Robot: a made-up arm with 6 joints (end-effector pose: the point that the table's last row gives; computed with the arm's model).
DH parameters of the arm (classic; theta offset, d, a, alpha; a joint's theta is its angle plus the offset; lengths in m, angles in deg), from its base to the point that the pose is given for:
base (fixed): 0 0.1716 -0.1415 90
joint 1: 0 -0.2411 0.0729 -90
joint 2: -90 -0.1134 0.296 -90
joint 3: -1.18 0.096 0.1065 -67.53
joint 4: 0 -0.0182 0.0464 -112.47
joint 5: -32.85 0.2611 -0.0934 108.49
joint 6: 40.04 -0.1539 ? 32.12
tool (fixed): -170.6 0.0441 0 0
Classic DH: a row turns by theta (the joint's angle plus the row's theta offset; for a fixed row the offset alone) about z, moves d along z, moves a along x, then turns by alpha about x.
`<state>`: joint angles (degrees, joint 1 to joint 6).
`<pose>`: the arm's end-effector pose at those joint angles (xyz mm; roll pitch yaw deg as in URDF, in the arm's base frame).
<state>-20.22 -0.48 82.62 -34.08 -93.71 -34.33</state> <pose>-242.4 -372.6 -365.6 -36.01 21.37 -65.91</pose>
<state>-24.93 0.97 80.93 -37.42 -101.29 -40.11</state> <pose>-266.9 -373.1 -387.2 -38.64 26.91 -68.28</pose>
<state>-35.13 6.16 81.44 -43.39 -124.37 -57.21</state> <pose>-359.7 -297.8 -461.7 -55.18 48.80 -84.36</pose>
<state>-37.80 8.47 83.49 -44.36 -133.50 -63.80</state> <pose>-405.2 -240.6 -479.3 -70.35 56.97 -98.91</pose>
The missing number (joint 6, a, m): -0.1943
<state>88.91 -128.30 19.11 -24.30 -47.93 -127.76</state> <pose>-93.4 916.5 -77.0 -33.82 -29.95 95.10</pose>
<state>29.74 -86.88 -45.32 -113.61 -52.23 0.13</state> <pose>-253.5 79.0 328.2 -152.52 -1.13 17.45</pose>
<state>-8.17 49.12 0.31 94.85 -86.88 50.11</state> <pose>30.3 -27.3 -16.9 -81.47 50.49 -52.84</pose>
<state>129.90 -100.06 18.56 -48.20 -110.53 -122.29</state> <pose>436.9 517.6 -340.1 -123.96 38.01 76.64</pose>
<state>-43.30 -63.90 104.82 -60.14 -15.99 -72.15</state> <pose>-820.3 216.1 172.1 49.99 -39.10 134.76</pose>
